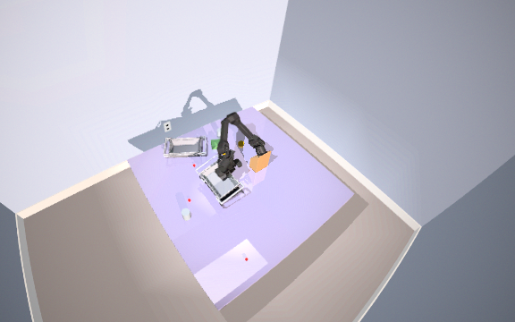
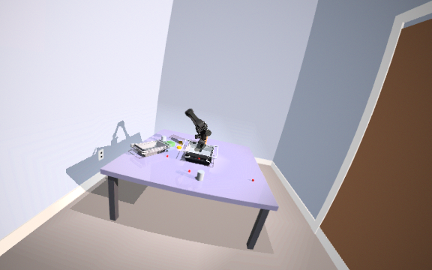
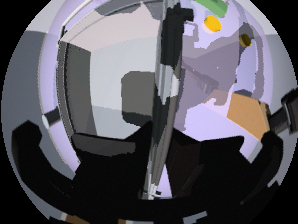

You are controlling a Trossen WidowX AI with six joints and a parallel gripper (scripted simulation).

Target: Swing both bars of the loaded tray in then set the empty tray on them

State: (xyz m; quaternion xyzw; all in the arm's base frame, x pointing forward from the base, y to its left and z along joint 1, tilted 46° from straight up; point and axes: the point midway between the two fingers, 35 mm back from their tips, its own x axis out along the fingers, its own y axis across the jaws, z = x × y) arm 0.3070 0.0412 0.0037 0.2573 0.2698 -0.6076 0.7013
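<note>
Right now the grey tray is 7 cm ahead of my gripper tip and 1 cm above it. From my gripper tip the other things lie so: green block (13 cm behind, 38 cm to the right, 9 cm below).
</note>
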